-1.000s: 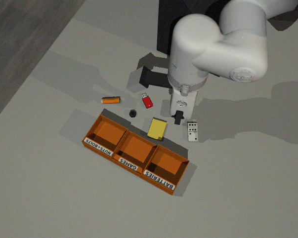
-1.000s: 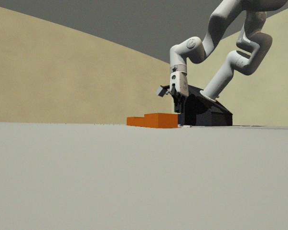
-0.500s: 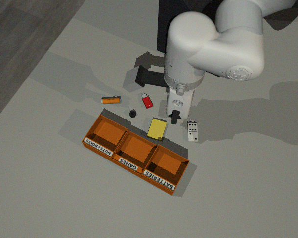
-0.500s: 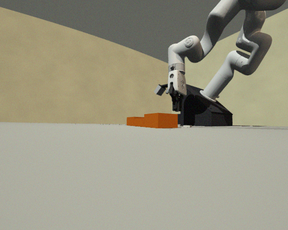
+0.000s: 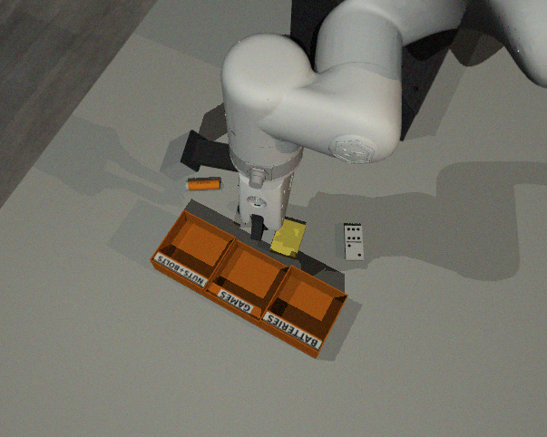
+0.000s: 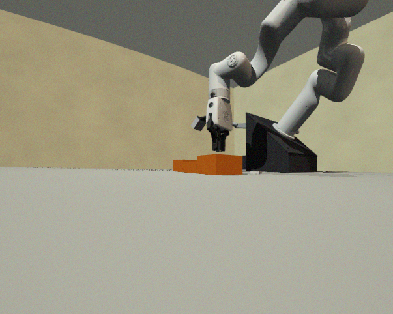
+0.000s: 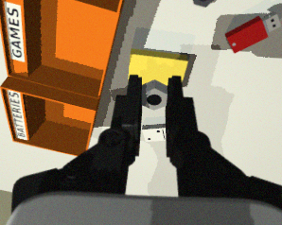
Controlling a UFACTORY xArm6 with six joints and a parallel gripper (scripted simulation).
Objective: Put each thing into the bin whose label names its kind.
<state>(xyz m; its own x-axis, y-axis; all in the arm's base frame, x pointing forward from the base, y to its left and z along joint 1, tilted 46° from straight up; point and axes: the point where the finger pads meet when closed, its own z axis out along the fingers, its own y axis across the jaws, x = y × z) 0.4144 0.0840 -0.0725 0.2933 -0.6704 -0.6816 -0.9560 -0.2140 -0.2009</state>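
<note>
The black hex nut lies 90 mm below my hand, 50 mm to the right of it and 20 mm behind it. Round my hand: silver nut 20 mm below; red USB stick 90 mm below, 70 mm behind, 40 mm to the right; yellow block 90 mm below, 30 mm to the left, 10 mm behind.
</note>
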